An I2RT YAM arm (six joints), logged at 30 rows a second.
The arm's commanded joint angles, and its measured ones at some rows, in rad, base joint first. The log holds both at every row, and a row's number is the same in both.
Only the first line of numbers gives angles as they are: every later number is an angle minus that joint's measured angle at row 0.
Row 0, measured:
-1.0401 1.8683 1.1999 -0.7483 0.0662 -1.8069
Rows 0 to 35, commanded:
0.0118 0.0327 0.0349 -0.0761 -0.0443 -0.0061
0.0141 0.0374 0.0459 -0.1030 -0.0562 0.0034
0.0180 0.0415 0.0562 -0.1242 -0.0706 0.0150
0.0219 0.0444 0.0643 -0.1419 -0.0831 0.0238
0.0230 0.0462 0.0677 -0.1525 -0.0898 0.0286
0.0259 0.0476 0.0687 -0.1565 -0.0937 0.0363
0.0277 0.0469 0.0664 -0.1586 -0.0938 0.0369
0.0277 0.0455 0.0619 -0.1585 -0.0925 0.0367
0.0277 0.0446 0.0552 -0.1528 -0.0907 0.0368
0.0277 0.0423 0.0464 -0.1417 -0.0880 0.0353
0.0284 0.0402 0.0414 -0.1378 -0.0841 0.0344
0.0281 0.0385 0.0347 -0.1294 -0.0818 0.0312
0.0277 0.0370 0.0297 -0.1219 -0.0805 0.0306
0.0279 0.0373 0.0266 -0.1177 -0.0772 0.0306
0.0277 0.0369 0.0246 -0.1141 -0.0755 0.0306
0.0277 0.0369 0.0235 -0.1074 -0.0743 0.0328
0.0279 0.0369 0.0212 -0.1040 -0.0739 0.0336
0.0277 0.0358 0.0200 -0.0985 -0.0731 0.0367
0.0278 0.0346 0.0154 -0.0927 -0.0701 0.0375
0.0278 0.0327 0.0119 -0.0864 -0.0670 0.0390
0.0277 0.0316 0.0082 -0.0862 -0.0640 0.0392
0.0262 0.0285 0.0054 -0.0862 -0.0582 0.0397
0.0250 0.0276 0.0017 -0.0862 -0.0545 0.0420
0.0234 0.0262 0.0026 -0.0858 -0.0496 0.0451
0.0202 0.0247 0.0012 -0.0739 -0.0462 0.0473
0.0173 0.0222 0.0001 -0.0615 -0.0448 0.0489
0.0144 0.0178 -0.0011 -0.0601 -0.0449 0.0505
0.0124 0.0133 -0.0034 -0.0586 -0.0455 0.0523
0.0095 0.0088 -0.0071 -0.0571 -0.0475 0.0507
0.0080 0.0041 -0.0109 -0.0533 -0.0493 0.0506
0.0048 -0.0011 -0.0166 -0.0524 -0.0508 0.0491
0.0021 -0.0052 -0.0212 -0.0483 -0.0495 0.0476
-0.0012 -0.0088 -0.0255 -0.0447 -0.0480 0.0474
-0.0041 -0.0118 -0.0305 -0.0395 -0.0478 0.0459
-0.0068 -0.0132 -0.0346 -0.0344 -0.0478 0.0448
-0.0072 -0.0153 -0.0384 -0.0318 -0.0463 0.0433
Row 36, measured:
0.0034 -0.0057 -0.0057 -0.0141 -0.0572 0.0531
